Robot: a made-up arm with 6 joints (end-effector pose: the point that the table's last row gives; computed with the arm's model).
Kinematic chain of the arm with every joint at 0, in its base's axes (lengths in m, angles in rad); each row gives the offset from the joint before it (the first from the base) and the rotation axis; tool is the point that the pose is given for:
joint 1: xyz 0 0 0.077 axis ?
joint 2: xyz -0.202 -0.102 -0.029 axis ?
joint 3: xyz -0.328 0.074 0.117 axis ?
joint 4: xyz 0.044 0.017 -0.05 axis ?
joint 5: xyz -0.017 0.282 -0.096 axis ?
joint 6: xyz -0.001 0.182 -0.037 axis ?
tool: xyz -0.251 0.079 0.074
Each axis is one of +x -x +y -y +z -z.
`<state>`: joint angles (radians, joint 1 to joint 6).
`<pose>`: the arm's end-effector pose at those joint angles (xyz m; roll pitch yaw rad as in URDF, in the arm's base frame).
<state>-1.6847 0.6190 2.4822 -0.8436 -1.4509 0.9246</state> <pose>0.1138 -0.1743 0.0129 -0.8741 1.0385 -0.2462</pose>
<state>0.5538 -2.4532 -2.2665 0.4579 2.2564 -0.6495</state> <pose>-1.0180 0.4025 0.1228 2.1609 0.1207 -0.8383</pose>
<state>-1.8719 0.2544 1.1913 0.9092 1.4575 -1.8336</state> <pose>0.0578 0.0835 0.1208 0.5779 -0.9626 -1.2883</pose>
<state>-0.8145 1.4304 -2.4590 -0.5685 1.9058 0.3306</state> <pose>-0.5356 -0.9050 0.0202 -1.1020 0.5114 1.1396</pose>
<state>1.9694 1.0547 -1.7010 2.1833 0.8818 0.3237</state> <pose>0.5259 -0.0101 0.1415 -2.5090 0.7051 1.3177</pose>
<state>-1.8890 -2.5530 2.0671 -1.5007 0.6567 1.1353</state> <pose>-0.1094 -0.5065 0.3289 2.7888 0.0802 -1.0214</pose>
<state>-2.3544 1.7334 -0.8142 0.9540 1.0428 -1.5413</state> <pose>0.5617 -0.6089 -0.6278 -1.6582 -0.4796 -3.1221</pose>
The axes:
joint 1: -z
joint 2: -x
joint 3: -z
joint 4: +x
joint 5: -z
joint 6: +y

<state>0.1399 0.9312 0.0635 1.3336 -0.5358 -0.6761</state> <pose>-0.7513 0.5707 -0.0646 0.5041 -0.8711 0.0106</pose>
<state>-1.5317 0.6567 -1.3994 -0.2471 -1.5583 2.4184</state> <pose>0.1617 -1.0861 0.0228 2.4729 0.2680 1.0958</pose>
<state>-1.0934 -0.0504 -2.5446 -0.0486 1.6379 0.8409</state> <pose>-0.2813 -0.9784 0.1952 0.0470 0.7522 2.0330</pose>
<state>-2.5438 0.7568 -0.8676 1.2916 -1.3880 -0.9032</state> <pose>0.7712 -0.5554 0.0691 1.5420 -0.9020 3.1180</pose>
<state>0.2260 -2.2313 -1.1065 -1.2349 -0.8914 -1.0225</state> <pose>-0.4223 0.4172 0.0247 -2.9974 -0.6761 -2.8914</pose>
